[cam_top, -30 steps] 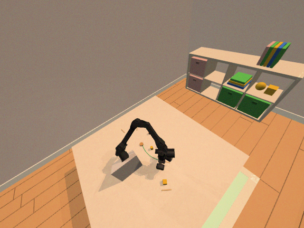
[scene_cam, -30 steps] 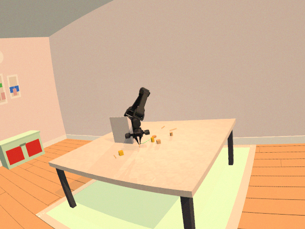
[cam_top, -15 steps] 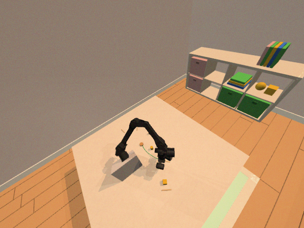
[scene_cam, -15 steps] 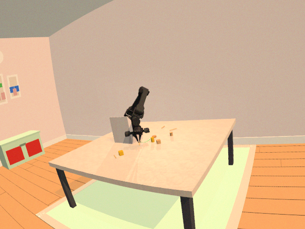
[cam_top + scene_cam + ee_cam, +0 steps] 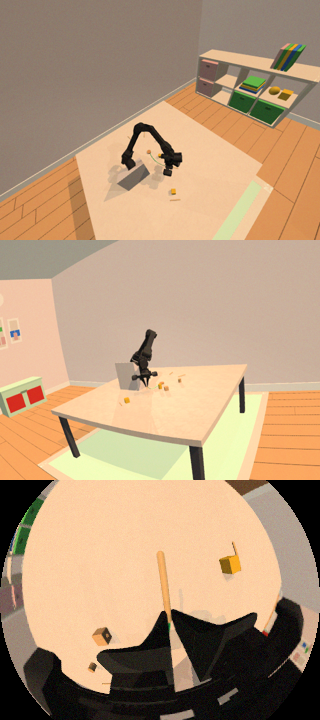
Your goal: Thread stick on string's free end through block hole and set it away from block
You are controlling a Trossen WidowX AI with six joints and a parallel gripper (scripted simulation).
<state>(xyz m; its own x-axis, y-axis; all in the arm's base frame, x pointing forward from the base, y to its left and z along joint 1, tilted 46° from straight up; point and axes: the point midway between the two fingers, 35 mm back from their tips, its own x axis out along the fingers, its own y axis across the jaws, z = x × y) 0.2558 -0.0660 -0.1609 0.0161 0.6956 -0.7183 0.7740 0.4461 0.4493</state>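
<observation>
My gripper tip is 10 mm past the yellow cylinder, 170 mm to the right of it and 50 mm above it. Round my gripper tip: thin wooden stick (10 mm ahead, 10 mm to the right); then wooden block (70 mm ahead, 140 mm to the left, 60 mm below); then orange cube (90 mm behind, 140 mm to the right, 60 mm below).
</observation>
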